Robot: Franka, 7 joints.
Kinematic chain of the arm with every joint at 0, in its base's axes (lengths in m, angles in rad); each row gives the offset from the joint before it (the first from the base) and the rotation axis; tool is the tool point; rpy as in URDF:
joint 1: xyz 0 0 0.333 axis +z
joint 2: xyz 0 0 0 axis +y
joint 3: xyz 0 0 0.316 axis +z
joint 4: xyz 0.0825 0 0 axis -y
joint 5: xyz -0.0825 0 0.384 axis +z
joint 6: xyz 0 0 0 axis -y
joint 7: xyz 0.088 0 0 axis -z
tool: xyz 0 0 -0.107 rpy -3.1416 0 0
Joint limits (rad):
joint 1: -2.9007..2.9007
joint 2: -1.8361..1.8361
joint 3: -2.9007..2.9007
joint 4: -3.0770..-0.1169
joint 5: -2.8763..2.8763
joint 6: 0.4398..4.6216
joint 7: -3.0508..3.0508
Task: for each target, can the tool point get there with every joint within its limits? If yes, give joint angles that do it. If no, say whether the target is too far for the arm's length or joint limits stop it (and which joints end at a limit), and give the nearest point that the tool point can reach.
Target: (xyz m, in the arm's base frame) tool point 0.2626 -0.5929 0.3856
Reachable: yes | joints 1.0588 -1.1982 -2.0001 -1.6110 -1.5752 3.7217 -0.2864
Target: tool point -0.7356 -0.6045 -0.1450
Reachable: no: too far | nearest point -0.5923 -0.4868 -0.0519 | short by 0.207 m
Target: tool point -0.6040 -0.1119 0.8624
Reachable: yes | joints 2.4201 0.8765 1.8792 -1.1294 -0.4652 2.6089 2.1874
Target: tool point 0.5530 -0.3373 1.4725
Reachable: no: too far | nearest point 0.3619 -0.2208 1.0788 | short by 0.453 m
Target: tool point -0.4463 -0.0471 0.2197
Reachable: yes | joints 1.8717 0.6948 1.3522 -2.4016 -0.8231 2.0406 -1.1690
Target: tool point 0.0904 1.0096 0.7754
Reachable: no: too far | nearest point 0.0701 0.7831 0.6762 | short by 0.248 m
